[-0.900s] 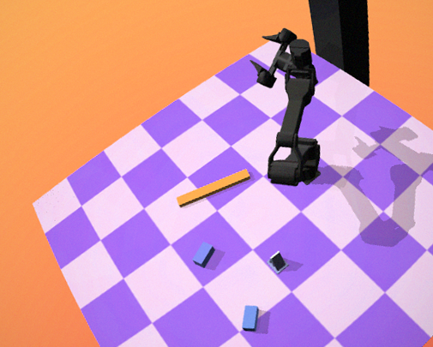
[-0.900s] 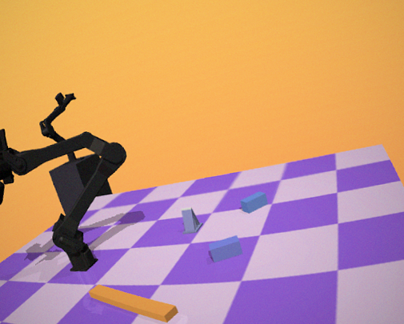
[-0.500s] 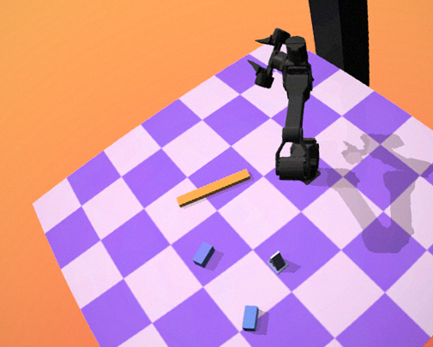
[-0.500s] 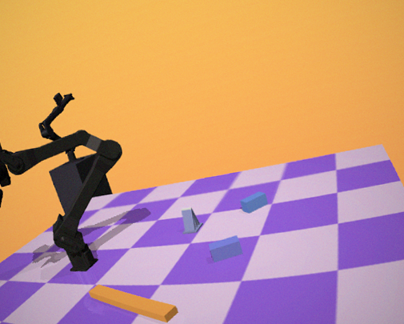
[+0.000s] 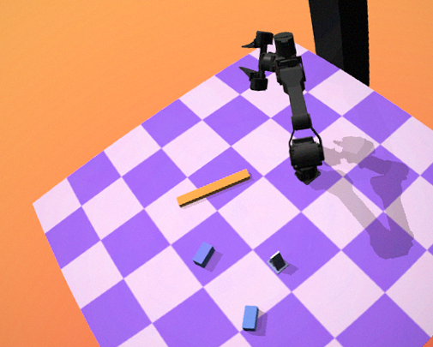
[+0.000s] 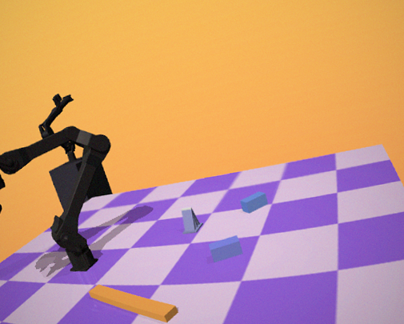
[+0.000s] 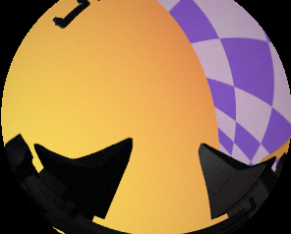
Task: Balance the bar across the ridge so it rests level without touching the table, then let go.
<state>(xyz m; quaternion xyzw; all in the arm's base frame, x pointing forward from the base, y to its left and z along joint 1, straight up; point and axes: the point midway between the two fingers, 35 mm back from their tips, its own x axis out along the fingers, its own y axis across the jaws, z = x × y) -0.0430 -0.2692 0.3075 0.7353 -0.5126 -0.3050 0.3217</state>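
My gripper tip is 30 cm above the orange bar, 29 cm short of it and 13 cm to the right of it.
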